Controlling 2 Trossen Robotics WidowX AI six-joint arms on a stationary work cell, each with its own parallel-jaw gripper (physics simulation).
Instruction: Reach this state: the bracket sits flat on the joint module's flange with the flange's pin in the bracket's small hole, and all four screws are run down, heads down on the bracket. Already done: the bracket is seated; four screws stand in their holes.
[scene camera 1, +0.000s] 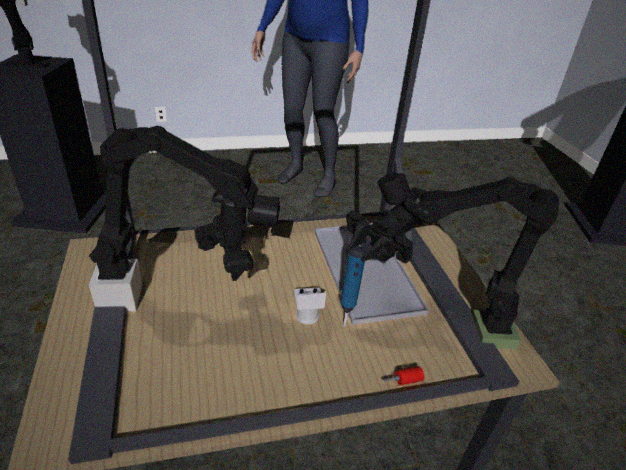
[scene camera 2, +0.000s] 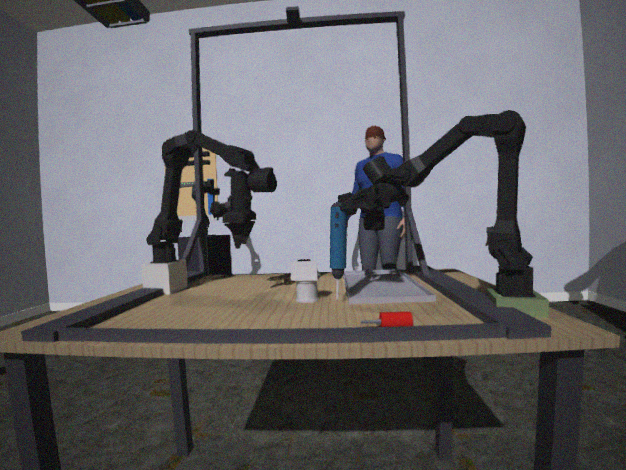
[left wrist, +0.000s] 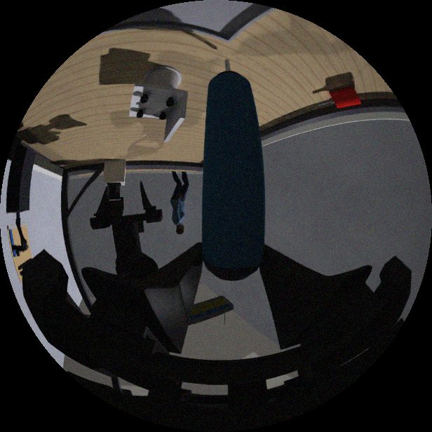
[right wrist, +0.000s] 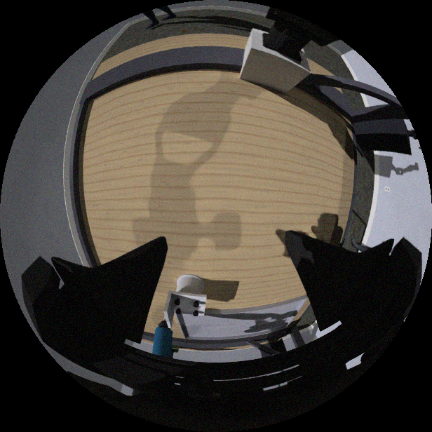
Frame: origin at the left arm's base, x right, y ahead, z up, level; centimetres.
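Seen in the pictures: left gripper, fingertip midpoint: (scene camera 1: 354, 255) (scene camera 2: 335, 209); right gripper, fingertip midpoint: (scene camera 2: 241, 246); left arm's base, origin of the base link: (scene camera 1: 496, 324) (scene camera 2: 515, 293); right arm's base, origin of the base link: (scene camera 1: 113, 271) (scene camera 2: 164, 262).
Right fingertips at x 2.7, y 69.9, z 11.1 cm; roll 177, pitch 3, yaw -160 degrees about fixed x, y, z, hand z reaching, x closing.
Observation:
Pixels of each thing's top centre, then the offset from my right fingertips to it.
- round white joint module, middle of its top: (scene camera 1: 309, 298) (scene camera 2: 306, 276) dx -0.2, dy -20.0, dz -8.5 cm
- blue electric screwdriver, middle of its top: (scene camera 1: 357, 250) (scene camera 2: 336, 202) dx -3.9, dy -30.0, dz +11.0 cm
- grey tray, middle of its top: (scene camera 1: 366, 265) (scene camera 2: 379, 280) dx +20.5, dy -37.1, dz -13.2 cm
- red-handled tool, middle of its top: (scene camera 2: 385, 312) (scene camera 1: 403, 372) dx -19.8, dy -42.8, dz -11.4 cm
The white bracket (scene camera 1: 309, 300) (scene camera 2: 303, 272) (left wrist: 175, 117) (right wrist: 169, 310) sits on the round white joint module (scene camera 1: 307, 316) (scene camera 2: 306, 292) (left wrist: 165, 76) (right wrist: 190, 283). Four dark screw heads show on the bracket in both wrist views; how deep they are cannot be told. My left gripper (left wrist: 231, 248) is shut on the blue electric screwdriver (scene camera 1: 352, 283) (scene camera 2: 338, 237) (left wrist: 233, 170) (right wrist: 162, 341). It hangs nearly upright, bit down, to the right of the bracket in the scene views, its tip low and apart from the bracket. My right gripper (right wrist: 227, 240) is open and empty, high over the table, left of the bracket in the scene views.
A grey tray (scene camera 1: 389, 316) (scene camera 2: 391, 298) lies behind and right of the screwdriver. A red-handled tool (scene camera 1: 410, 375) (scene camera 2: 395, 319) (left wrist: 345, 97) lies near the front edge. Dark frame bars (scene camera 1: 303, 410) (scene camera 2: 283, 334) border the work area. A person (scene camera 1: 318, 65) (scene camera 2: 378, 202) stands behind the table.

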